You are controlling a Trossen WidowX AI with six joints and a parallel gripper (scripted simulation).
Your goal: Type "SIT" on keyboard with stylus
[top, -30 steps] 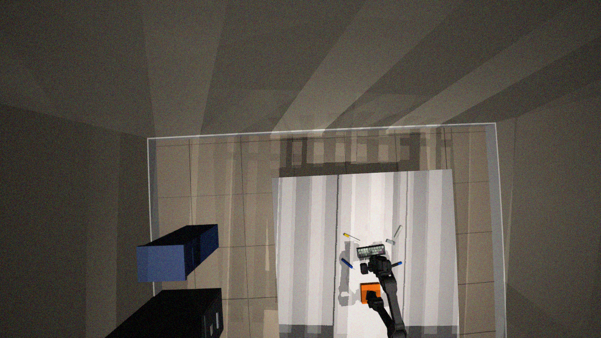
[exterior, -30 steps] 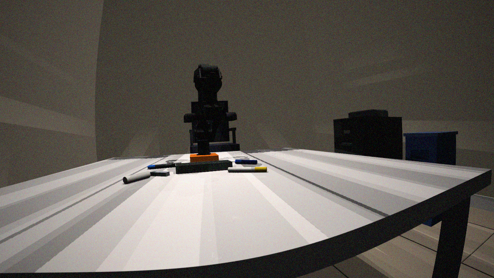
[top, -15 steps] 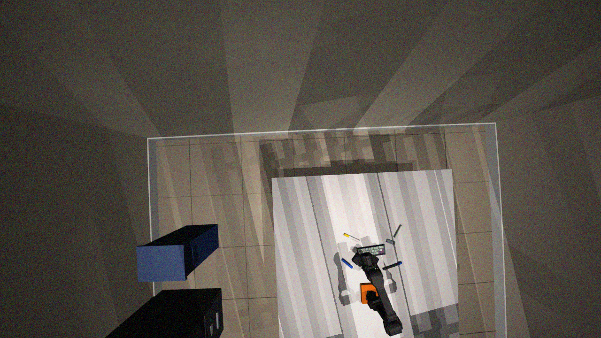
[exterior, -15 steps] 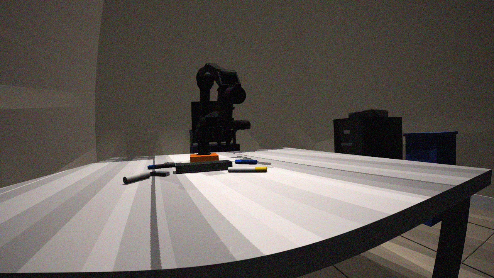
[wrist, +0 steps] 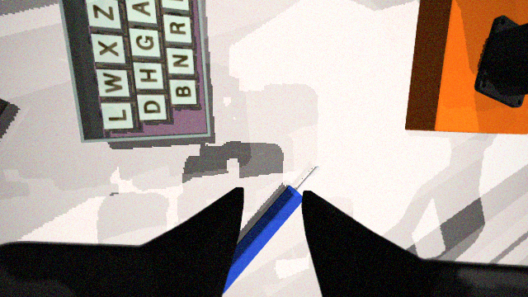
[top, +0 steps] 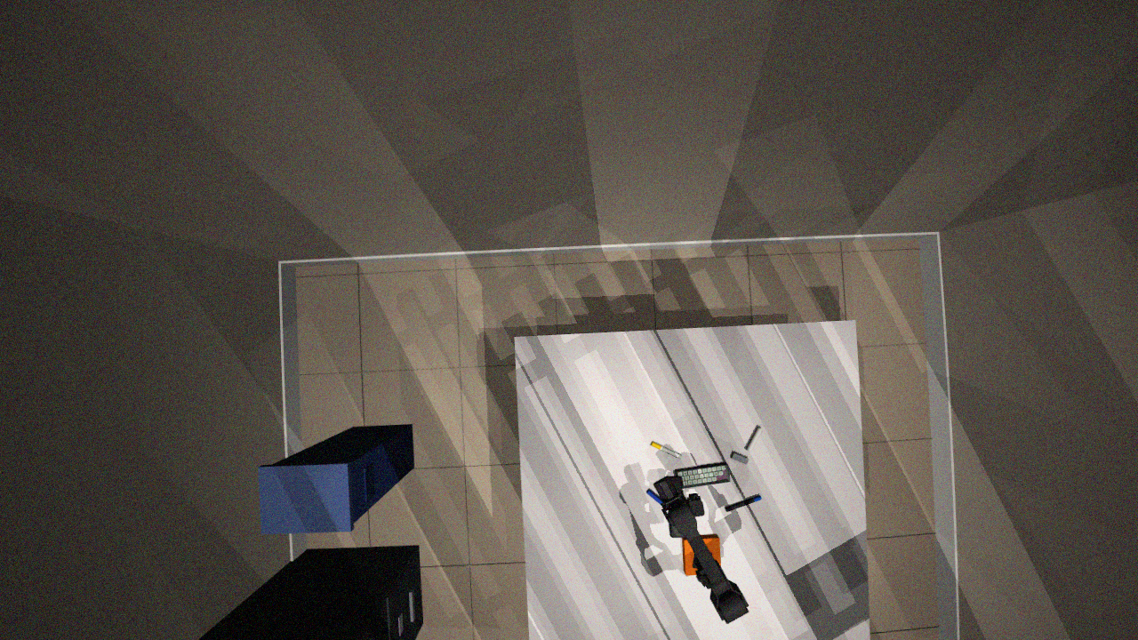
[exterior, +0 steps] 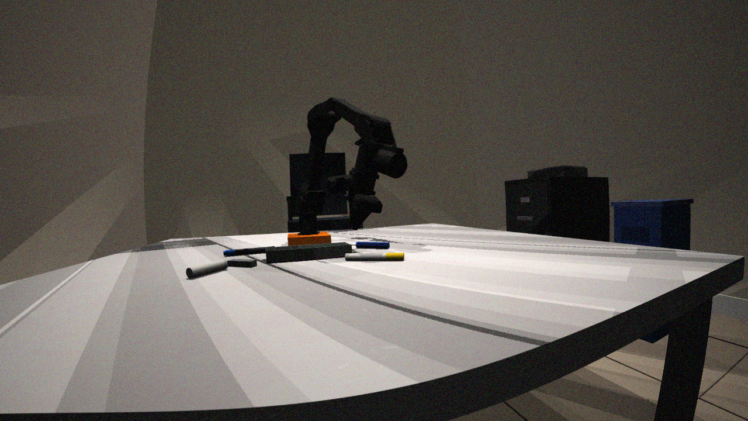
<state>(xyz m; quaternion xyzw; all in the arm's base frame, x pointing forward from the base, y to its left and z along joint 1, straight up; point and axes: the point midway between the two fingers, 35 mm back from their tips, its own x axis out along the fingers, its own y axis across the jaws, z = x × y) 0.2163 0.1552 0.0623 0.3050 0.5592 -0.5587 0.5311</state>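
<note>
The blue stylus is 3 cm behind my gripper tip, 2 cm to the left of it and 5 cm below it. From my gripper tip the other things lie so: grey block (17 cm ahead, 24 cm to the right, 5 cm below); then yellow-tipped marker (17 cm ahead, 5 cm to the left, 5 cm below); then white stylus tip (5 cm behind, 1 cm to the right, 5 cm below).
</note>
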